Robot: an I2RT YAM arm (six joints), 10 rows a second.
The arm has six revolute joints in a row. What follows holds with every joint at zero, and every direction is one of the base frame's. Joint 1 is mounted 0.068 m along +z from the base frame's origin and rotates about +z. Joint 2 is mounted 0.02 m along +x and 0.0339 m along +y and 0.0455 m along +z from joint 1 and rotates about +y. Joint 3 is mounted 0.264 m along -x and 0.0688 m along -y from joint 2 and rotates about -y. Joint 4 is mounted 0.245 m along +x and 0.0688 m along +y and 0.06 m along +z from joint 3 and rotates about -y. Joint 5 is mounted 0.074 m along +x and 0.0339 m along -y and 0.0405 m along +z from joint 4 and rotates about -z. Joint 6 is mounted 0.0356 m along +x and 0.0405 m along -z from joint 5 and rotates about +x. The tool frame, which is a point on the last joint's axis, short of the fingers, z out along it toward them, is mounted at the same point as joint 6; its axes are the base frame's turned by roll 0, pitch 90 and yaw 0 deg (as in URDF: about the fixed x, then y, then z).
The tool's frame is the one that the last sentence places.
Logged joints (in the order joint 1, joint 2, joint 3, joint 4, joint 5, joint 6), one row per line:
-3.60, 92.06, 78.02, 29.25, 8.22, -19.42
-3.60, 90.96, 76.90, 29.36, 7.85, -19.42
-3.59, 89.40, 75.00, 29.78, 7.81, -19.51
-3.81, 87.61, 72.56, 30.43, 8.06, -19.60
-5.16, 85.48, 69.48, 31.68, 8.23, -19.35
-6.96, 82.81, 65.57, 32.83, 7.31, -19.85
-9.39, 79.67, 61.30, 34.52, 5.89, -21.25
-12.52, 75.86, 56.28, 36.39, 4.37, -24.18
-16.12, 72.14, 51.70, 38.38, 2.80, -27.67
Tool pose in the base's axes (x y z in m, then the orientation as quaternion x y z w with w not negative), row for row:
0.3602, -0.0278, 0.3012, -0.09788, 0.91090, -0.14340, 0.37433
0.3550, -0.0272, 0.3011, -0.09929, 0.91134, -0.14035, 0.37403
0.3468, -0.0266, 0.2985, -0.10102, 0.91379, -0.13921, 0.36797
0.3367, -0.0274, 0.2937, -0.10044, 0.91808, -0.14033, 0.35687
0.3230, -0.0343, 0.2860, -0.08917, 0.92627, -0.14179, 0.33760
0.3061, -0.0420, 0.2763, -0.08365, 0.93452, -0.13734, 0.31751
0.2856, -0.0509, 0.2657, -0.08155, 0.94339, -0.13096, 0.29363
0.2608, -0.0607, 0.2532, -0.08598, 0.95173, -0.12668, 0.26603
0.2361, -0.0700, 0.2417, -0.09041, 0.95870, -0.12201, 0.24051
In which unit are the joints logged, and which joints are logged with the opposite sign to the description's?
The joints are logged in degrees. Opposite sign: joint 4.
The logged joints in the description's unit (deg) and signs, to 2 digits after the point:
-3.60, 92.06, 78.02, -29.25, 8.22, -19.42
-3.60, 90.96, 76.90, -29.36, 7.85, -19.42
-3.59, 89.40, 75.00, -29.78, 7.81, -19.51
-3.81, 87.61, 72.56, -30.43, 8.06, -19.60
-5.16, 85.48, 69.48, -31.68, 8.23, -19.35
-6.96, 82.81, 65.57, -32.83, 7.31, -19.85
-9.39, 79.67, 61.30, -34.52, 5.89, -21.25
-12.52, 75.86, 56.28, -36.39, 4.37, -24.18
-16.12, 72.14, 51.70, -38.38, 2.80, -27.67

